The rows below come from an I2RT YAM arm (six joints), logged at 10 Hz.
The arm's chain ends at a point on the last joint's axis. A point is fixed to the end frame.
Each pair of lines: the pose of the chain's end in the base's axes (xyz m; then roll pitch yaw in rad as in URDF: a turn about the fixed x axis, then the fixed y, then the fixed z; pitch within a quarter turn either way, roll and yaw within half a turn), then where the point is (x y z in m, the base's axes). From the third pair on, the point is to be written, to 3 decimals.
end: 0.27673 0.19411 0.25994 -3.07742 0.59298 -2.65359
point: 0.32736 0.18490 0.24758
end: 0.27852 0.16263 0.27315 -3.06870 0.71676 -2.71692
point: 0.32952 0.15040 0.26609
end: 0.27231 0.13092 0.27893 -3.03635 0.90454 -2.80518
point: 0.322 0.113 0.280
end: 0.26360 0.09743 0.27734 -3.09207 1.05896 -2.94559
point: 0.311 0.075 0.284
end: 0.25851 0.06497 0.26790 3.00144 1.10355 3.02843
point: 0.302 0.035 0.274
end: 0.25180 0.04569 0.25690 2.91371 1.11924 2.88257
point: 0.293 0.013 0.263
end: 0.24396 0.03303 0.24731 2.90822 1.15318 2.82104
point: 0.283 -0.002 0.255
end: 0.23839 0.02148 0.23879 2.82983 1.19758 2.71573
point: 0.276 -0.015 0.248
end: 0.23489 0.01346 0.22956 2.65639 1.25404 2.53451
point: 0.271 -0.024 0.241
